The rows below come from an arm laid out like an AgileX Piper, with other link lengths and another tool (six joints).
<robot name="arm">
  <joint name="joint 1" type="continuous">
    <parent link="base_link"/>
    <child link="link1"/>
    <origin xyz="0 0 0.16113" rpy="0 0 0"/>
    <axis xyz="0 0 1"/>
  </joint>
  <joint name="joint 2" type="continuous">
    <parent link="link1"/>
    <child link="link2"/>
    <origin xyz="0 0 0" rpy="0 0 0"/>
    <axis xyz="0 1 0"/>
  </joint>
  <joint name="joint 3" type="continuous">
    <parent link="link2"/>
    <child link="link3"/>
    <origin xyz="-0.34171 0 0.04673" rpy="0 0 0"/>
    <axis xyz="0 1 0"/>
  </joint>
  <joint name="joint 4" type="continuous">
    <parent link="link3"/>
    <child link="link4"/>
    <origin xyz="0.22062 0 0.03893" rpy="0 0 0"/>
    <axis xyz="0.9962 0 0.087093"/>
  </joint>
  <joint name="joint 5" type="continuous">
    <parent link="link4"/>
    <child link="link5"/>
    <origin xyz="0 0 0" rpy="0 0 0"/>
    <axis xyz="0 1 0"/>
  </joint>
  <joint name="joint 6" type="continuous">
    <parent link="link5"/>
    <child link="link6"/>
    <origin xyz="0.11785 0 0.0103" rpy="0 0 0"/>
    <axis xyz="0.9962 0 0.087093"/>
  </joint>
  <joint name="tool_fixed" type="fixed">
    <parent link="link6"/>
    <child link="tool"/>
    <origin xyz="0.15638 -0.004 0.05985" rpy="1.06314 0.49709 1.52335"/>
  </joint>
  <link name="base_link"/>
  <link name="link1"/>
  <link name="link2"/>
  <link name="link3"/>
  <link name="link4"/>
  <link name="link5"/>
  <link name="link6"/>
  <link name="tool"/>
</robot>
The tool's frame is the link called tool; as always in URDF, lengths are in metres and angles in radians. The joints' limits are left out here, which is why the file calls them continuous.
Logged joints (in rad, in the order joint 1, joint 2, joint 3, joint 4, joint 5, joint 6), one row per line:
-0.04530 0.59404 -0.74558 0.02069 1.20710 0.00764
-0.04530 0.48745 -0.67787 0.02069 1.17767 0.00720
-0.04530 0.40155 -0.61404 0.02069 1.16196 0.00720
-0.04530 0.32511 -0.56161 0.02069 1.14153 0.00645
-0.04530 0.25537 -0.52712 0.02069 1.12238 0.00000
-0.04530 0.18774 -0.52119 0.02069 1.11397 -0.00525
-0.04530 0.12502 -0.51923 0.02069 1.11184 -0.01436
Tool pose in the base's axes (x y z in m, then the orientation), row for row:
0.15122 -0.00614 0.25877 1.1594 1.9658 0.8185
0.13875 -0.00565 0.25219 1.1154 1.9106 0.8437
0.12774 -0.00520 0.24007 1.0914 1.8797 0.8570
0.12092 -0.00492 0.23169 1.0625 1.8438 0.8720
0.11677 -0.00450 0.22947 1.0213 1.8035 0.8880
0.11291 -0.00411 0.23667 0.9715 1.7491 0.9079
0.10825 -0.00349 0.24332 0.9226 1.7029 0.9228
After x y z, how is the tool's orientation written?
As a rotation vector, in radians.
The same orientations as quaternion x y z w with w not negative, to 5 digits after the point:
0.44779 0.75923 0.31612 0.35088
0.43625 0.74727 0.32999 0.37733
0.42978 0.74020 0.33747 0.39180
0.42168 0.73176 0.34607 0.40860
0.40914 0.72250 0.35574 0.42900
0.39377 0.70895 0.36800 0.45487
0.37779 0.69730 0.37787 0.47777

